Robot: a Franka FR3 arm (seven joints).
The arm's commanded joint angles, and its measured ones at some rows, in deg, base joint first. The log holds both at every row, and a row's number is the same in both.
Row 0, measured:
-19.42, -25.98, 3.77, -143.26, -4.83, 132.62, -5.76
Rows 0 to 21, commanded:
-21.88, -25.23, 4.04, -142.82, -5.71, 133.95, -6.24
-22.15, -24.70, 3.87, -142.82, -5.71, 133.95, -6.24
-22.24, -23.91, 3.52, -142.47, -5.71, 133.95, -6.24
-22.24, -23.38, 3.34, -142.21, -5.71, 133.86, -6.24
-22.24, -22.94, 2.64, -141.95, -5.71, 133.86, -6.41
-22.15, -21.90, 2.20, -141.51, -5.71, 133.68, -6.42
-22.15, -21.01, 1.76, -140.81, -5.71, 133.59, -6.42
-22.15, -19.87, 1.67, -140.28, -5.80, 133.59, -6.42
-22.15, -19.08, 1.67, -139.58, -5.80, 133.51, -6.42
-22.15, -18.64, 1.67, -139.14, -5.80, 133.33, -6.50
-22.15, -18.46, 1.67, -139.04, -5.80, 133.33, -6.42
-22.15, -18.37, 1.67, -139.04, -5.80, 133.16, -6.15
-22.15, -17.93, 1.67, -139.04, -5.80, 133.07, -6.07
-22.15, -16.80, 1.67, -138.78, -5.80, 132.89, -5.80
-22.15, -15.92, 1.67, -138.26, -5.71, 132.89, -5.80
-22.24, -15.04, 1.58, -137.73, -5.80, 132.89, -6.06
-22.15, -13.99, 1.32, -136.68, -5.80, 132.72, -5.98
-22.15, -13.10, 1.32, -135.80, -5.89, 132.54, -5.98
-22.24, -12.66, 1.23, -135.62, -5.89, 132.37, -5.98
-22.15, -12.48, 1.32, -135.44, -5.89, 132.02, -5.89
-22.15, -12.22, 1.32, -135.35, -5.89, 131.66, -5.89
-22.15, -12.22, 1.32, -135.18, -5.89, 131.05, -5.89
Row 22, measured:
-21.52, -13.01, 1.10, -137.68, -5.22, 132.99, -5.83
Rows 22 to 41, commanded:
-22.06, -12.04, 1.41, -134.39, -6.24, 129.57, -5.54
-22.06, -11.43, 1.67, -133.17, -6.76, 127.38, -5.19
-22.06, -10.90, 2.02, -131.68, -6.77, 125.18, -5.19
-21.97, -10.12, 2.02, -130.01, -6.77, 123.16, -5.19
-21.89, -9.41, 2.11, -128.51, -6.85, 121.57, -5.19
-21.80, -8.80, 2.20, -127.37, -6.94, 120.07, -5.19
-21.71, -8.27, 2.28, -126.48, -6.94, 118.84, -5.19
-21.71, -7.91, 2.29, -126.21, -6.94, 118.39, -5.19
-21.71, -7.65, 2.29, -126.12, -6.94, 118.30, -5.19
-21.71, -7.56, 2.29, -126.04, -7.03, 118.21, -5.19
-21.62, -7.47, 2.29, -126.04, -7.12, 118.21, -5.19
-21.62, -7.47, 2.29, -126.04, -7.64, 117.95, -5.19
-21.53, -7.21, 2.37, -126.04, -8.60, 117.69, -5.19
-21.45, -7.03, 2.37, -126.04, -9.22, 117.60, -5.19
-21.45, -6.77, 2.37, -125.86, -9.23, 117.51, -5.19
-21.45, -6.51, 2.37, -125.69, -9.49, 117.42, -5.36
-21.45, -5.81, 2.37, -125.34, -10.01, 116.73, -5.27
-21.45, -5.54, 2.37, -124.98, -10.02, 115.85, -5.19
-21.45, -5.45, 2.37, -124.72, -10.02, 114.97, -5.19
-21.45, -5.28, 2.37, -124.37, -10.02, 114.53, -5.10
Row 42, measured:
-21.48, -6.17, 2.03, -127.55, -8.86, 118.11, -5.75
